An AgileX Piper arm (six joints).
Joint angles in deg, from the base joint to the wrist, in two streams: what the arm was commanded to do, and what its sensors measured. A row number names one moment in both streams.
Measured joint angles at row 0:
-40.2 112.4 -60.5 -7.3 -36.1 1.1
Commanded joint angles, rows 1 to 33:
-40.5 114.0 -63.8 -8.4 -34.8 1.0
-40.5 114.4 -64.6 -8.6 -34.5 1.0
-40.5 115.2 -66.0 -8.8 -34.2 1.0
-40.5 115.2 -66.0 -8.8 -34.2 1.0
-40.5 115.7 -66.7 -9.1 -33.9 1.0
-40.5 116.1 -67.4 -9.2 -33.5 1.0
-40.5 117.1 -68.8 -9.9 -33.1 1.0
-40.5 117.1 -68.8 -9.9 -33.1 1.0
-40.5 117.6 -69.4 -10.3 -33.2 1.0
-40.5 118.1 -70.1 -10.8 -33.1 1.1
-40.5 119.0 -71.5 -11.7 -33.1 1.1
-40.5 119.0 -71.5 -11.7 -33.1 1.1
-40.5 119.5 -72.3 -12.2 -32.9 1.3
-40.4 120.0 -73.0 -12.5 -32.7 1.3
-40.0 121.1 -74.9 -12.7 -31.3 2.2
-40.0 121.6 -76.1 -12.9 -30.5 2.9
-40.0 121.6 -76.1 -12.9 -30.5 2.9
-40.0 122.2 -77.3 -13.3 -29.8 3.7
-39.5 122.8 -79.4 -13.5 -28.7 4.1
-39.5 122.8 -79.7 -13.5 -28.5 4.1
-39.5 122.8 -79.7 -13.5 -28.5 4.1
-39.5 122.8 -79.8 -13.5 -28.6 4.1
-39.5 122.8 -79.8 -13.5 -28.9 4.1
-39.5 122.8 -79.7 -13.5 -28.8 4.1
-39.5 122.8 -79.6 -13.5 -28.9 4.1
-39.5 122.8 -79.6 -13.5 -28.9 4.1
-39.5 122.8 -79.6 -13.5 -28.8 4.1
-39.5 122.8 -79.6 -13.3 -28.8 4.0
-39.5 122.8 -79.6 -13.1 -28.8 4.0
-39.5 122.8 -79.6 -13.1 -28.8 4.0
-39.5 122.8 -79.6 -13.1 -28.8 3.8
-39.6 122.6 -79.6 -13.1 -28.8 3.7
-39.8 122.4 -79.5 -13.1 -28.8 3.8
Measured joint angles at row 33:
-42.3 122.6 -77.8 -7.3 -23.3 4.4
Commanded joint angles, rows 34 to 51:
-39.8 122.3 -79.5 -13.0 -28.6 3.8
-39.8 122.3 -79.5 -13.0 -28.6 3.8
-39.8 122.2 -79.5 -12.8 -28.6 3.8
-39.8 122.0 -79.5 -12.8 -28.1 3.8
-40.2 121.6 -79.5 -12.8 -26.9 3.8
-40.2 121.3 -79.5 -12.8 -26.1 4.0
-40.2 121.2 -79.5 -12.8 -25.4 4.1
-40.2 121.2 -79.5 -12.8 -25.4 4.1
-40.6 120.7 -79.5 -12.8 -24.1 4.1
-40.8 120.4 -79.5 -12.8 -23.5 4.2
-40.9 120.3 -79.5 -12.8 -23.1 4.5
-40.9 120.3 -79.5 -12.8 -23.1 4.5
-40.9 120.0 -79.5 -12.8 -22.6 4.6
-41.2 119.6 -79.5 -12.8 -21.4 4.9
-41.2 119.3 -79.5 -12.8 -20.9 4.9
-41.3 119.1 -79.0 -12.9 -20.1 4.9
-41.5 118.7 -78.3 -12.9 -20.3 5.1
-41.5 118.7 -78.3 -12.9 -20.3 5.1
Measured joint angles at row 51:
-42.5 120.3 -78.1 -10.3 -18.1 4.8
